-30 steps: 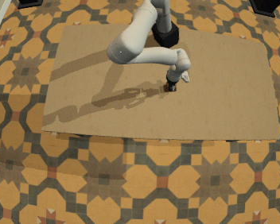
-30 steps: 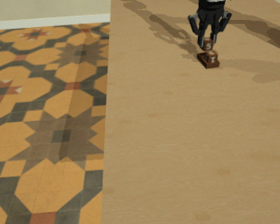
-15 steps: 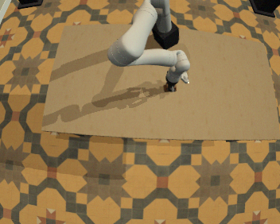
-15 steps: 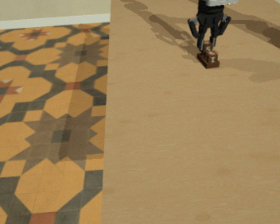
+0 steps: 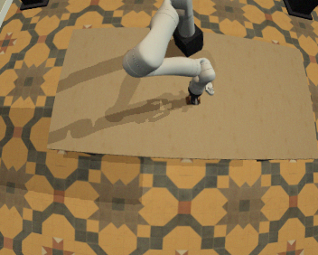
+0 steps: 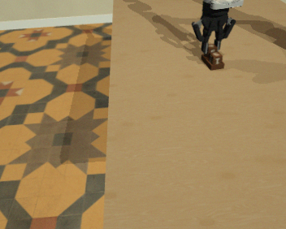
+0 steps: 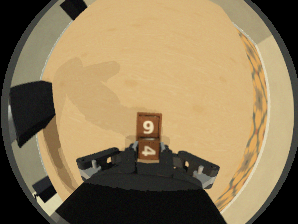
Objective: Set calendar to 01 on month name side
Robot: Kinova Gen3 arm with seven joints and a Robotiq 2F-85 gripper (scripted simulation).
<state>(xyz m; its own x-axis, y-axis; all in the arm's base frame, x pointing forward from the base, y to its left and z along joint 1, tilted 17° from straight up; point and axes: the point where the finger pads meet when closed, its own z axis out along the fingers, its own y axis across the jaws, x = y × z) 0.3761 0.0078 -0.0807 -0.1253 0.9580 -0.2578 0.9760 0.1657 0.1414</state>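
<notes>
Right now the tray is 10 mm behind my hand, 20 mm to the left of it and 40 mm below it.
</notes>
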